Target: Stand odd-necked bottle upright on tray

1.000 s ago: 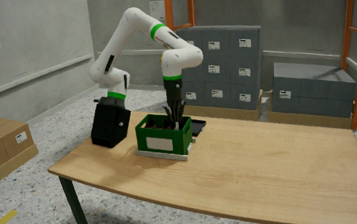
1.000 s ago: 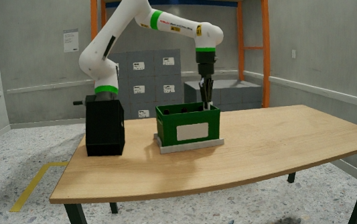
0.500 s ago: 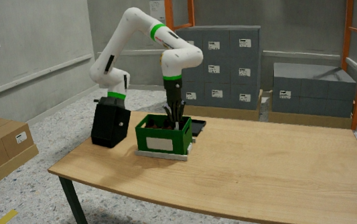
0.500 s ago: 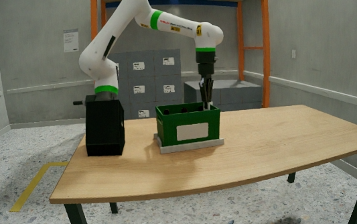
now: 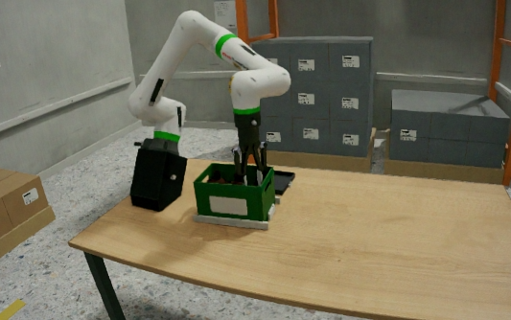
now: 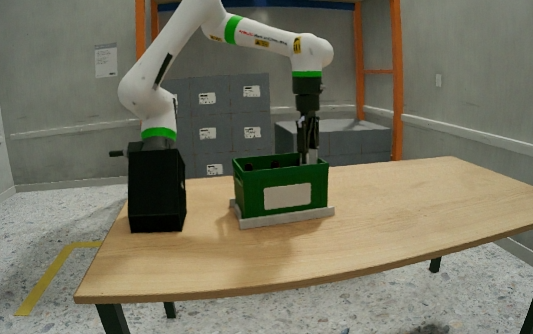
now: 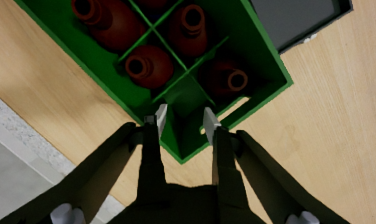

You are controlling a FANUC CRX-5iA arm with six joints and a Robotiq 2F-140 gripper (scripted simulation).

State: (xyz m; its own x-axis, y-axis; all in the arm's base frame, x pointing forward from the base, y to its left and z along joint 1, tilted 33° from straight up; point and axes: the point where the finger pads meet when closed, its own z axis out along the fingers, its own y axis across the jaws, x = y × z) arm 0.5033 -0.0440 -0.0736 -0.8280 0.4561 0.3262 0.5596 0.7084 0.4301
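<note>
Now: the green crate 9 cm behind my hand, 3 cm to the left of it and 9 cm below it. From my hand the other things lie so: brown bottle: 19 cm behind, 5 cm to the left, 8 cm below; dark tray: 11 cm behind, 31 cm to the left, 16 cm below.
</note>
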